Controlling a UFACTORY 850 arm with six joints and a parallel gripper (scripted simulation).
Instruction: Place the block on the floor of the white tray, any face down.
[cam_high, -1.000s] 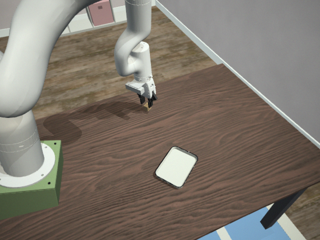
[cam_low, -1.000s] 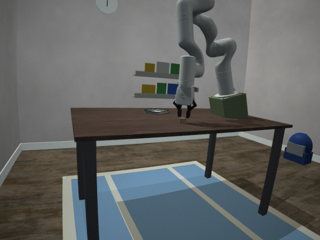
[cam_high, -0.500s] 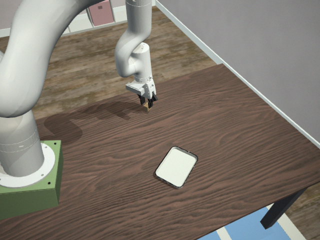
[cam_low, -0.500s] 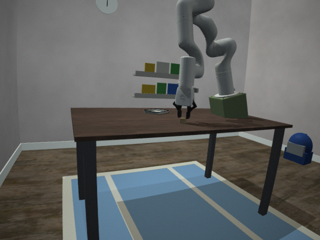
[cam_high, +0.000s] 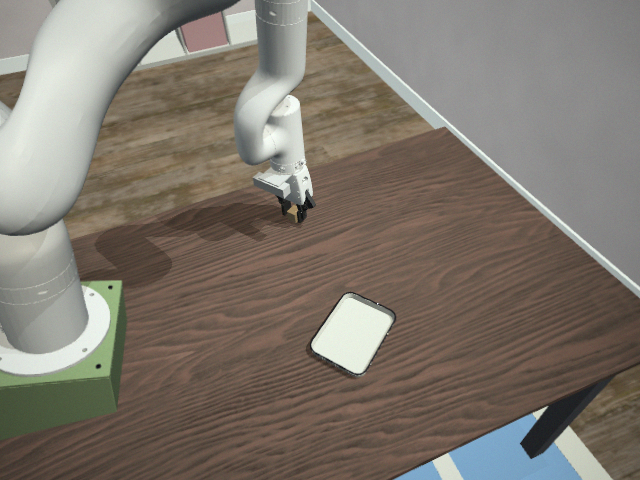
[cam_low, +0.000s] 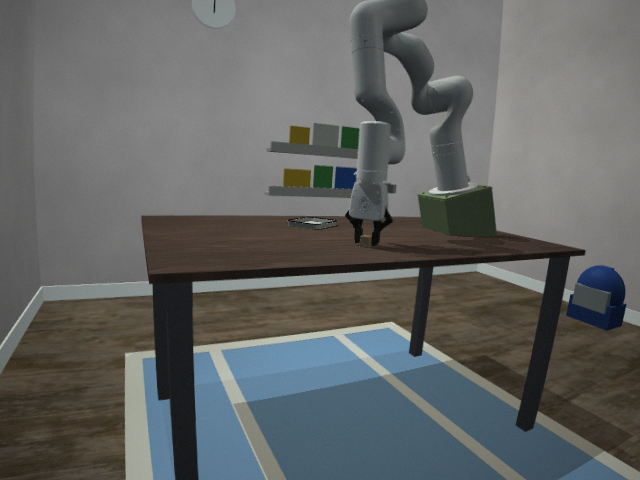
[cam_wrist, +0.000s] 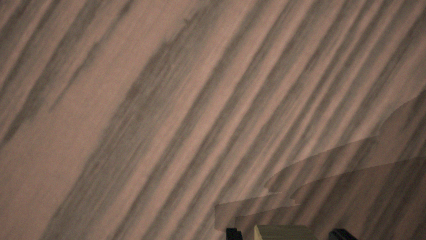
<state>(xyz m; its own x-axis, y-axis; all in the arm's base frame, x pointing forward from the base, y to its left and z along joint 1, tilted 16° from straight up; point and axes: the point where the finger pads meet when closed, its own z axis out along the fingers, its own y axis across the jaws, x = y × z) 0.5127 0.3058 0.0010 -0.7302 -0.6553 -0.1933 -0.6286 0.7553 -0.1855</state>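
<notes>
The small wooden block is 10 mm below my hand. From my hand the other things lie so: white tray (50 mm ahead, 380 mm to the right, 10 mm below).
</notes>
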